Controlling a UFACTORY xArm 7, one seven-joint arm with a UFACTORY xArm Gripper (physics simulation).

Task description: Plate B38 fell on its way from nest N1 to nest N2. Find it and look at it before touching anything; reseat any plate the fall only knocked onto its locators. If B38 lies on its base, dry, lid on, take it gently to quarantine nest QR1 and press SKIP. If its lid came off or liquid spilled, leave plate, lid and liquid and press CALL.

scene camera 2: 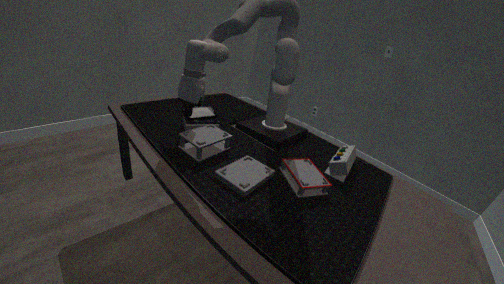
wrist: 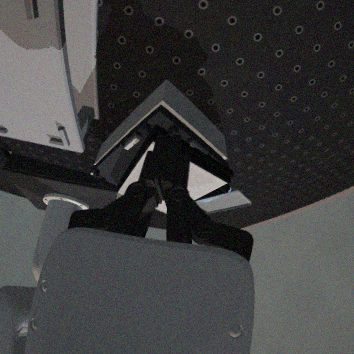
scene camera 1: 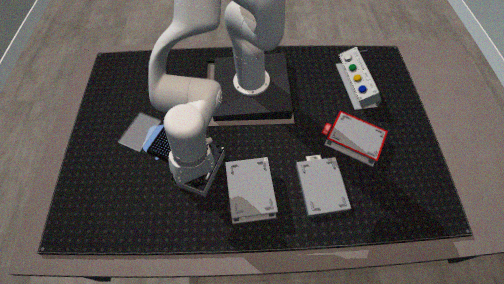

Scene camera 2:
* gripper
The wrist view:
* gripper
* lid
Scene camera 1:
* gripper
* lid
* button box
